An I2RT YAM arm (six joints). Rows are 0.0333 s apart.
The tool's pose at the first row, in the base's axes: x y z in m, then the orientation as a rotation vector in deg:
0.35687 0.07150 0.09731 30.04 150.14 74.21
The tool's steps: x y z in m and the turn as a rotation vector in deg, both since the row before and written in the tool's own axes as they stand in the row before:
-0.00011 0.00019 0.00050 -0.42 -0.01 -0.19
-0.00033 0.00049 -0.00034 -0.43 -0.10 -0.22
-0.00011 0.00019 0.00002 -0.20 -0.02 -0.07
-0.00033 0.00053 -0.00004 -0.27 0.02 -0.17
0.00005 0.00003 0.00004 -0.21 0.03 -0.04
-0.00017 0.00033 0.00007 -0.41 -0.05 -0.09
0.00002 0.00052 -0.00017 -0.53 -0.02 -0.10
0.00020 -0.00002 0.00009 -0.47 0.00 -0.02
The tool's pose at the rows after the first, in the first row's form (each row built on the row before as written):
0.35717 0.07193 0.09716 29.72 149.79 74.67
0.35748 0.07183 0.09776 29.40 149.35 75.08
0.35763 0.07191 0.09790 29.28 149.17 75.29
0.35804 0.07205 0.09835 28.99 148.96 75.58
0.35801 0.07212 0.09835 28.89 148.81 75.84
0.35826 0.07229 0.09858 28.73 148.44 76.29
0.35830 0.07245 0.09910 28.52 147.99 76.90
0.35814 0.07258 0.09903 28.42 147.61 77.47

